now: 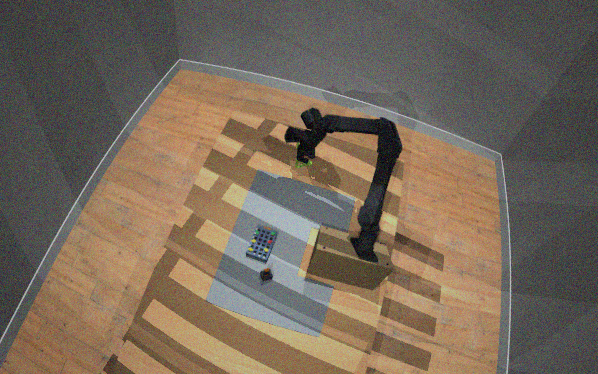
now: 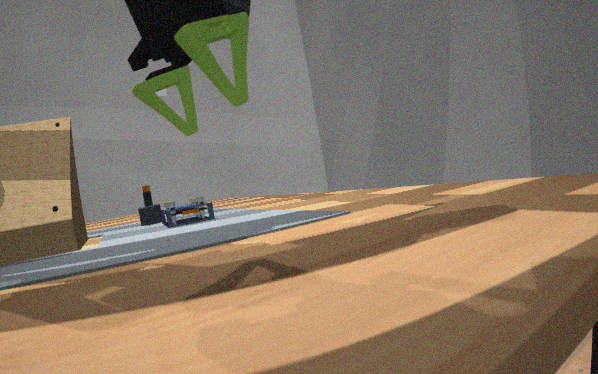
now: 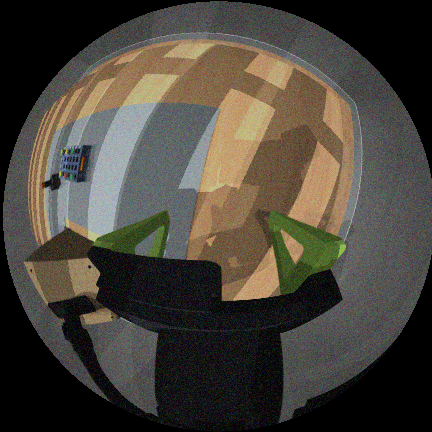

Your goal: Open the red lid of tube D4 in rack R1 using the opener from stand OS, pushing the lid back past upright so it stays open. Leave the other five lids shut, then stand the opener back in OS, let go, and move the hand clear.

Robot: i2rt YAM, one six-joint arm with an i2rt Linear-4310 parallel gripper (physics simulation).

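Observation:
The blue rack R1 stands on the grey-blue mat with small coloured lids in it. The red lid is a small dot near one side; the frames are too coarse to tell whether it is shut. The dark stand OS is beside the rack. The opener stands upright in it, dark with an orange top. My gripper is open and empty, high above the table past the mat's edge, well away from rack and stand.
The mat lies on the wooden table. A wooden block stands at the arm's base, beside the rack and stand. A pale rim runs round the table's edge.

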